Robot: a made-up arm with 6 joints. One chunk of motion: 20 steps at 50 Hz.
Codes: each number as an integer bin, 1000 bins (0 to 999) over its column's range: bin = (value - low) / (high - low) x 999, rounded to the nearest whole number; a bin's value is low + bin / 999 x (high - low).
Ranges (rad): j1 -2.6..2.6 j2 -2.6..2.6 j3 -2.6..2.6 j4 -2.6..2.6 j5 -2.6..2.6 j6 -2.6..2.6
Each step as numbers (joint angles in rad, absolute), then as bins.
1 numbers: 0.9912 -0.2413 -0.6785 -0.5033 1.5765 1.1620
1 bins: 690 453 369 403 802 723
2 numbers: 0.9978 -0.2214 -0.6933 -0.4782 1.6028 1.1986
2 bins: 691 457 366 408 807 730
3 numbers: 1.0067 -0.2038 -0.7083 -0.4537 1.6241 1.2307
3 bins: 693 460 363 412 812 736
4 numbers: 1.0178 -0.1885 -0.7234 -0.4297 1.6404 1.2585
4 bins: 695 463 361 417 815 741
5 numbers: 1.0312 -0.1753 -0.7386 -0.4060 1.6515 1.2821
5 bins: 698 466 358 422 817 746
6 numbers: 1.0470 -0.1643 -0.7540 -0.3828 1.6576 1.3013
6 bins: 701 468 355 426 818 749
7 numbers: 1.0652 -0.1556 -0.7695 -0.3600 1.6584 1.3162
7 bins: 704 470 352 430 818 752
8 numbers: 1.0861 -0.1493 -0.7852 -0.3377 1.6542 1.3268
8 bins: 708 471 349 435 817 754
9 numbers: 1.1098 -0.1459 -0.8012 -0.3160 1.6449 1.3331
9 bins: 713 471 346 439 816 756
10 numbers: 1.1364 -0.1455 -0.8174 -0.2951 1.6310 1.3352
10 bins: 718 472 342 443 813 756
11 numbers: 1.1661 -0.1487 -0.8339 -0.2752 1.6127 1.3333
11 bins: 724 471 339 447 809 756
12 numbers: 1.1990 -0.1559 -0.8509 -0.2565 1.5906 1.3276
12 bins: 730 470 336 450 805 755
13 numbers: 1.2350 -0.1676 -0.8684 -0.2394 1.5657 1.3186
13 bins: 737 467 333 454 800 753
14 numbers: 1.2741 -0.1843 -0.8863 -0.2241 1.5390 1.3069
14 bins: 744 464 329 456 795 751
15 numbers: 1.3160 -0.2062 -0.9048 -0.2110 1.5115 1.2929
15 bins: 752 460 326 459 790 748
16 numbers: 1.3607 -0.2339 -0.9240 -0.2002 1.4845 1.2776
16 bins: 761 455 322 461 785 745
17 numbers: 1.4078 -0.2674 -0.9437 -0.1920 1.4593 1.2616
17 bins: 770 448 318 463 780 742
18 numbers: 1.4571 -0.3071 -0.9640 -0.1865 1.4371 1.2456
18 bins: 779 441 314 464 776 739
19 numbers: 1.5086 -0.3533 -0.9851 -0.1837 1.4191 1.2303
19 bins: 789 432 310 464 772 736
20 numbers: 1.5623 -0.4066 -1.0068 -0.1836 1.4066 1.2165
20 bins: 800 421 306 464 770 733
